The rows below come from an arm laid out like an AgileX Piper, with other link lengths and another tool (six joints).
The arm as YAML. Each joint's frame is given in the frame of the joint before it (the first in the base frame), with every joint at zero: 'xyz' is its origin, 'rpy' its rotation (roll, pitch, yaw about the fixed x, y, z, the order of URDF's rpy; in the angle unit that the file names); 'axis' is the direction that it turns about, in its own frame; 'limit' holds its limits. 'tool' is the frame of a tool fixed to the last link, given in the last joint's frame.
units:
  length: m
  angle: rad
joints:
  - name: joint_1
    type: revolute
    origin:
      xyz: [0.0, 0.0, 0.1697]
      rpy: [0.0, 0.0, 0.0]
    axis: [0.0, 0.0, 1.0]
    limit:
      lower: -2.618
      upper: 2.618
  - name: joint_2
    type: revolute
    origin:
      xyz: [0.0, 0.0, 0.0]
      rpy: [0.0, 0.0, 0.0]
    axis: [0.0, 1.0, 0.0]
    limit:
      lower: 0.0
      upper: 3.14
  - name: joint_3
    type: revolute
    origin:
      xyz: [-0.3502, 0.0, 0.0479]
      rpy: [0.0, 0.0, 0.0]
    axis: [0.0, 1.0, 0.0]
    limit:
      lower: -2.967
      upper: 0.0
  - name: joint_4
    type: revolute
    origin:
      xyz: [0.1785, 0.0, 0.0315]
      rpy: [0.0, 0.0, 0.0]
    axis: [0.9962, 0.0, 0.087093]
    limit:
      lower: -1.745
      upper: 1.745
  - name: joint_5
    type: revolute
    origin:
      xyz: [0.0, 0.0, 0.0]
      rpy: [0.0, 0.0, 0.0]
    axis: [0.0, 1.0, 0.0]
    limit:
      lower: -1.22
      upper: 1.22
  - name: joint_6
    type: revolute
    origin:
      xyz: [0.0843, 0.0, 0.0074]
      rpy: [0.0, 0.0, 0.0]
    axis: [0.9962, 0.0, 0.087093]
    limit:
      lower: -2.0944
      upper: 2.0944
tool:
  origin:
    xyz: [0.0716, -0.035, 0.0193]
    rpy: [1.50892, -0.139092, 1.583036]
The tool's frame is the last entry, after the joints.
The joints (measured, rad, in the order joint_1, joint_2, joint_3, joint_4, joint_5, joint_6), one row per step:
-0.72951 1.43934 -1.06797 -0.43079 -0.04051 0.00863
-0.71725 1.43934 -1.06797 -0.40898 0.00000 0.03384
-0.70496 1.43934 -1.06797 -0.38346 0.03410 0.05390
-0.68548 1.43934 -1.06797 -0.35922 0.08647 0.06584
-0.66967 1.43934 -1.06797 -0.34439 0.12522 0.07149
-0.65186 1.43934 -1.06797 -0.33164 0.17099 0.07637
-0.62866 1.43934 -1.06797 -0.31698 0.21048 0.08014
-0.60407 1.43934 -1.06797 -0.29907 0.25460 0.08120
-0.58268 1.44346 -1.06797 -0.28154 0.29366 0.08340
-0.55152 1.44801 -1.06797 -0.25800 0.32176 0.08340
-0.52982 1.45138 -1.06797 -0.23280 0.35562 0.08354
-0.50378 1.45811 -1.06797 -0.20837 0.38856 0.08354
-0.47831 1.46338 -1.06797 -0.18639 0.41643 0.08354
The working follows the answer.
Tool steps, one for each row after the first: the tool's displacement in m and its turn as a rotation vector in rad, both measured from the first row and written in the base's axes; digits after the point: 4 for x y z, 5 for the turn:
-0.0006 0.0009 -0.0070 0.05508 0.00099 -0.01633
-0.0008 0.0024 -0.0131 0.10583 -0.00132 -0.02966
-0.0003 0.0058 -0.0216 0.15905 0.01754 -0.04023
0.0004 0.0090 -0.0277 0.19363 0.03628 -0.04467
0.0009 0.0129 -0.0347 0.22925 0.06308 -0.04892
0.0029 0.0185 -0.0407 0.26193 0.08599 -0.04507
0.0047 0.0247 -0.0475 0.29706 0.11348 -0.04078
0.0068 0.0299 -0.0548 0.33231 0.14043 -0.03805
0.0119 0.0379 -0.0609 0.36497 0.15964 -0.02123
0.0141 0.0442 -0.0674 0.40161 0.18098 -0.01553
0.0176 0.0515 -0.0748 0.43802 0.20690 -0.00507
0.0210 0.0589 -0.0808 0.46899 0.22955 0.00737

Tool pose at each row, in the base's axes (x y z in m, rotation vector in rad; rounded; the steps above come from the unrounded poses):
0.2368 -0.2438 0.4744 1.57206 0.99784 0.39823
0.2362 -0.2429 0.4675 1.62899 0.98148 0.41675
0.2360 -0.2414 0.4614 1.67945 0.96459 0.43747
0.2365 -0.2380 0.4529 1.73837 0.96556 0.44549
0.2372 -0.2348 0.4467 1.77798 0.97301 0.44740
0.2377 -0.2309 0.4398 1.82137 0.98663 0.44366
0.2397 -0.2253 0.4337 1.85726 1.00439 0.44703
0.2415 -0.2191 0.4270 1.89684 1.02582 0.44840
0.2436 -0.2139 0.4197 1.93705 1.04539 0.44899
0.2487 -0.2059 0.4136 1.96594 1.07157 0.46471
0.2509 -0.1996 0.4070 2.00415 1.08909 0.47276
0.2544 -0.1923 0.3997 2.04163 1.11453 0.48049
0.2578 -0.1848 0.3936 2.07207 1.13987 0.48924

